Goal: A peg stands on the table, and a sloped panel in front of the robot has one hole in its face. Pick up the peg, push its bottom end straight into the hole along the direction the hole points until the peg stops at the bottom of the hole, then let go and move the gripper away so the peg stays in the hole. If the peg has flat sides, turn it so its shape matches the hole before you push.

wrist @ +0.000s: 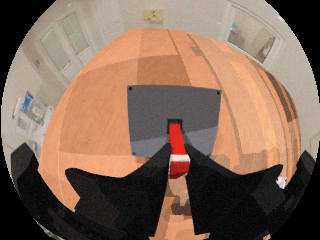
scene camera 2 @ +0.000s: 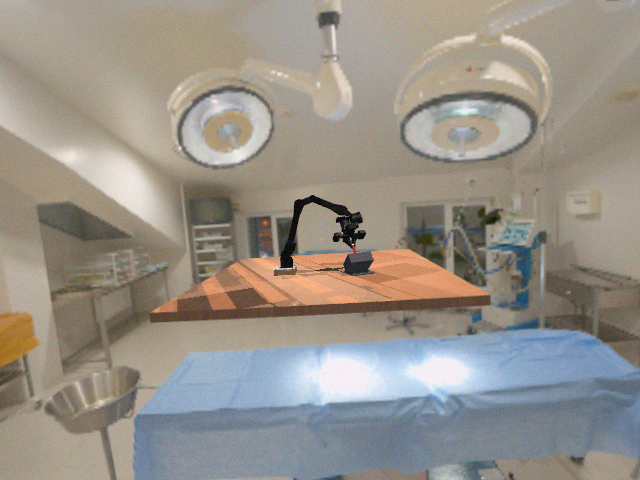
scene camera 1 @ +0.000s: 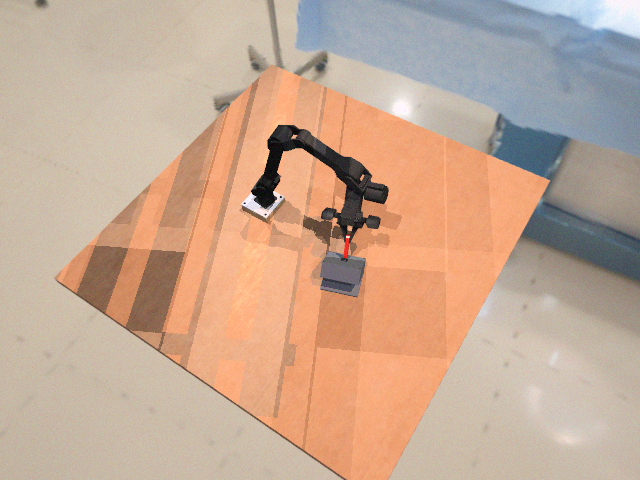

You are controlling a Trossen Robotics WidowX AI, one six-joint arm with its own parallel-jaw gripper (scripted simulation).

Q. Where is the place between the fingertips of my gripper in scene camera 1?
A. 347,242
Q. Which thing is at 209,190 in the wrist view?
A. My gripper.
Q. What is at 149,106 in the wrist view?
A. A grey sloped panel.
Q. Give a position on a red peg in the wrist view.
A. At 178,162
